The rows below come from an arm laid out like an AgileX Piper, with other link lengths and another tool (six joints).
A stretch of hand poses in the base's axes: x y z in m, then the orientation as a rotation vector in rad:
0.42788 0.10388 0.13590 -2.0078 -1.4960 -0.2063
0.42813 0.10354 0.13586 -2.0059 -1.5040 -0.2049
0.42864 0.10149 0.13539 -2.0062 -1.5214 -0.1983
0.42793 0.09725 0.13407 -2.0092 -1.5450 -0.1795
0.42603 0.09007 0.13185 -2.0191 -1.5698 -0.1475
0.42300 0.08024 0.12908 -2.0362 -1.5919 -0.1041
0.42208 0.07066 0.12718 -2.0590 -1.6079 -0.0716
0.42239 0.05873 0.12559 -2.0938 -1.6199 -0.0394
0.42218 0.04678 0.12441 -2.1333 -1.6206 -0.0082
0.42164 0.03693 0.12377 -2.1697 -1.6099 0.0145
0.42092 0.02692 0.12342 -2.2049 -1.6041 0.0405
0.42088 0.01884 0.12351 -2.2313 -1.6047 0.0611
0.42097 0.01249 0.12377 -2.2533 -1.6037 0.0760
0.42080 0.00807 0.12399 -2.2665 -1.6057 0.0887
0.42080 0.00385 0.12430 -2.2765 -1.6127 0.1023
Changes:
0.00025 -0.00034 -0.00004 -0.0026 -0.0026 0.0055
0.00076 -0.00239 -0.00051 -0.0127 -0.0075 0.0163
0.00005 -0.00663 -0.00183 -0.0321 -0.0091 0.0318
-0.00185 -0.01381 -0.00405 -0.0622 -0.0056 0.0477
-0.00488 -0.02364 -0.00682 -0.1009 0.0032 0.0611
-0.00580 -0.03322 -0.00872 -0.1369 0.0066 0.0659
-0.00549 -0.04515 -0.01031 -0.1796 0.0075 0.0626
-0.00570 -0.05710 -0.01149 -0.2204 0.0117 0.0512
-0.00624 -0.06695 -0.01213 -0.2509 0.0175 0.0337
-0.00696 -0.07696 -0.01248 -0.2842 0.0225 0.0201
-0.00700 -0.08504 -0.01239 -0.3117 0.0240 0.0126
-0.00691 -0.09139 -0.01213 -0.3331 0.0246 0.0052
-0.00708 -0.09581 -0.01191 -0.3486 0.0255 0.0029
-0.00708 -0.10003 -0.01160 -0.3642 0.0254 0.0048

